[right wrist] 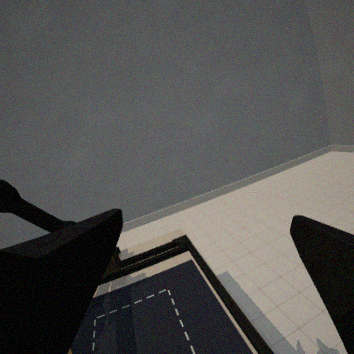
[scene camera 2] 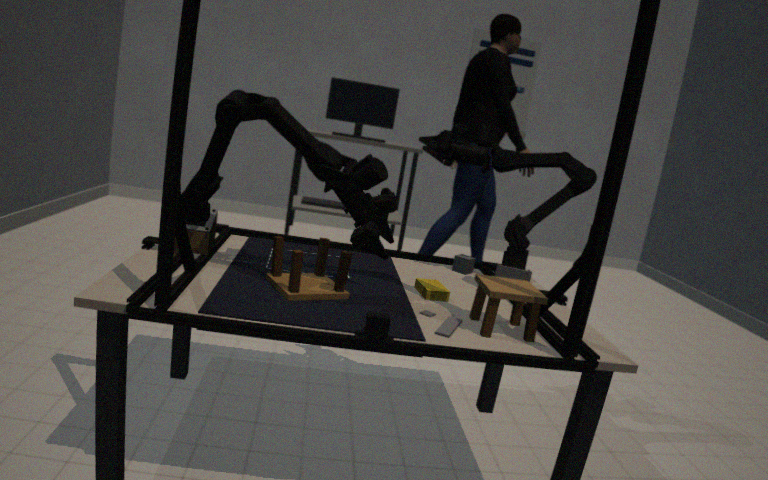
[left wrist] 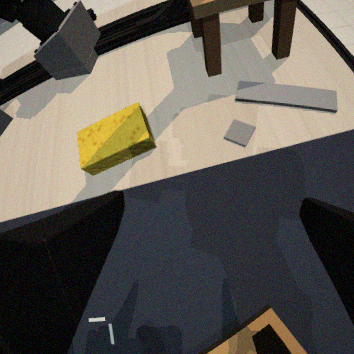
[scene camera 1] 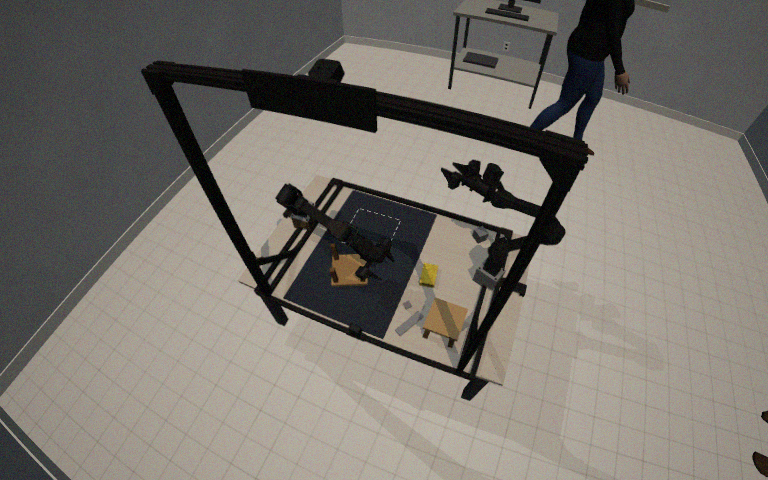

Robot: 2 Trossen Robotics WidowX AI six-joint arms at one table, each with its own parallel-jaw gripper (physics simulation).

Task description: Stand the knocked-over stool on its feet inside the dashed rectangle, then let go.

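Places are measured from the left arm's base along level axes (x back, y right, z up), in metres.
Pixels of known places: left gripper, fingertip midpoint: [scene camera 2: 389,250] [left wrist: 214,202] [scene camera 1: 387,270]; right gripper, fingertip midpoint: [right wrist: 207,220] [scene camera 2: 420,143] [scene camera 1: 447,165]; left arm's base, link origin: [scene camera 2: 195,217]; right arm's base, link origin: [scene camera 2: 513,269] [left wrist: 54,27] [scene camera 1: 491,269].
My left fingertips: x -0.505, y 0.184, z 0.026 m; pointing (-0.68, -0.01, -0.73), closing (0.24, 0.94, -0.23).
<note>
Ahead of a thing's pixels: the offset from my left fingertips to its top centre. "spot": to the spot under its first point.
The knocked-over wooden stool @(dy -0.014, dx +0.186, dz -0.014 m) [scene camera 1: 345,278] [scene camera 2: 311,287] [left wrist: 235,344] lies upside down on the dark mat, its seat flat and its legs pointing up. It is outside the dashed rectangle @(spot: dy -0.361, dx +0.300, dz -0.127 m) [scene camera 1: 359,209] [scene camera 2: 269,259] [left wrist: 97,319] [right wrist: 168,290], on the near side of it in the scene views. My left gripper [scene camera 1: 386,268] [scene camera 2: 387,247] [left wrist: 214,202] is open and empty above the mat, close to the stool's right side in scene camera 1; whether it touches is unclear. My right gripper [scene camera 1: 448,166] [scene camera 2: 423,143] [right wrist: 206,220] is open and empty, high at the back right.
A second stool @(dy +0.105, dx -0.279, dz -0.020 m) [scene camera 1: 447,318] [scene camera 2: 509,287] [left wrist: 212,47] stands upright at the right. A yellow sponge @(dy -0.112, dx -0.150, dz -0.103 m) [scene camera 1: 428,274] [scene camera 2: 432,288] [left wrist: 115,137] lies beside the mat. A flat grey bar @(dy +0.128, dx -0.146, dz -0.126 m) [scene camera 2: 448,326] [left wrist: 287,96] and a small grey square @(spot: dy +0.056, dx -0.108, dz -0.129 m) [scene camera 2: 427,313] [left wrist: 240,133] lie near it. A black frame [scene camera 1: 195,152] surrounds the table.
</note>
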